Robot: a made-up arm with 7 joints. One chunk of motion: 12 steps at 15 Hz.
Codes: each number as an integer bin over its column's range. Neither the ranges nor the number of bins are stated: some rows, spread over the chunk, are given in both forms.
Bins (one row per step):
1: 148 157 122 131 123 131
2: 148 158 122 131 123 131
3: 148 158 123 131 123 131
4: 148 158 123 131 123 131
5: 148 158 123 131 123 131
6: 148 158 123 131 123 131
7: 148 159 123 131 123 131
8: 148 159 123 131 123 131
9: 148 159 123 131 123 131
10: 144 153 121 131 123 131
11: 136 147 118 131 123 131
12: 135 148 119 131 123 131
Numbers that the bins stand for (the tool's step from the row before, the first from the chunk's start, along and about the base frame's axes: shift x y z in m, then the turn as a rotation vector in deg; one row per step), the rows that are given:
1: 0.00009 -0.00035 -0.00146 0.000 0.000 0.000
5: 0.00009 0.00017 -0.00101 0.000 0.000 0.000
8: 0.00009 0.00068 -0.00101 0.000 0.000 0.000
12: -0.00694 -0.00497 -0.00280 0.000 0.000 0.000
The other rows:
2: 0.00009 0.00017 -0.00146 0.000 0.000 0.000
3: 0.00009 0.00017 -0.00101 0.000 0.000 0.000
4: 0.00009 0.00017 -0.00101 0.000 0.000 0.000
6: 0.00009 0.00017 -0.00101 0.000 0.000 0.000
7: 0.00009 0.00068 -0.00101 0.000 0.000 0.000
9: 0.00009 0.00068 -0.00101 0.000 0.000 0.000
10: -0.00207 -0.00240 -0.00191 0.000 0.000 0.000
11: -0.00640 -0.00548 -0.00325 0.000 0.000 0.000

